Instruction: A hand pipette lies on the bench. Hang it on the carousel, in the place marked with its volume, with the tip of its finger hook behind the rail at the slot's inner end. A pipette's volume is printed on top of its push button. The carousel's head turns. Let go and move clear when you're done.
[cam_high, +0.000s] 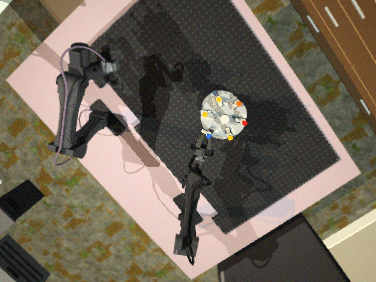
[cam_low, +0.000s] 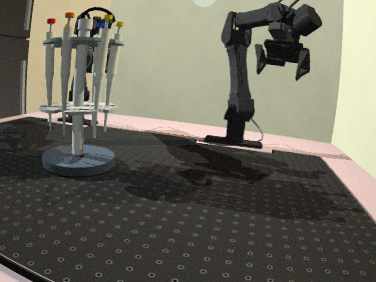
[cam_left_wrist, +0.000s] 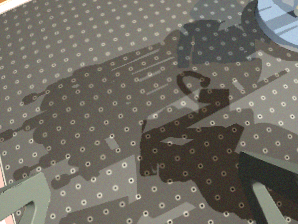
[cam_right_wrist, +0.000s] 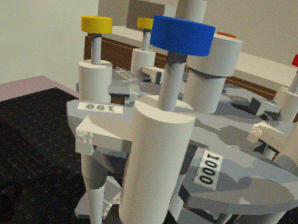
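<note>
Now: right hand 30 mm above the pipette and 10 mm to the right of it.
</note>
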